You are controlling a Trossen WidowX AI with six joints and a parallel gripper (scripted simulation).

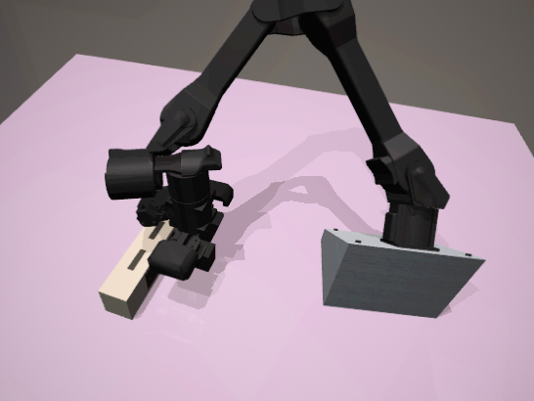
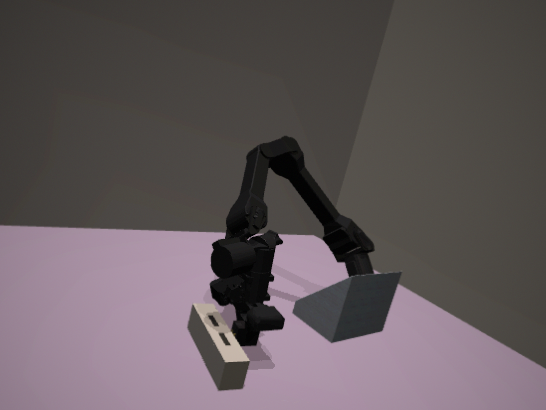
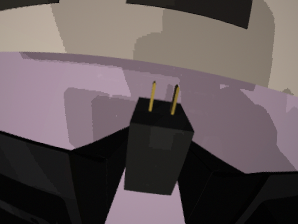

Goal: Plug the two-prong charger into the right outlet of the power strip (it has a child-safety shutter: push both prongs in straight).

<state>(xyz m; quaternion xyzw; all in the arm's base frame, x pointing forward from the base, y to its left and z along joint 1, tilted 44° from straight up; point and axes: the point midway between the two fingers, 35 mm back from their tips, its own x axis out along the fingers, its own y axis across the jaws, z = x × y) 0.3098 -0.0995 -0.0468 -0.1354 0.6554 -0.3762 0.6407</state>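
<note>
The black two-prong charger is 20 mm ahead of my gripper tip, 10 mm to the right of it and 10 mm above it.
</note>
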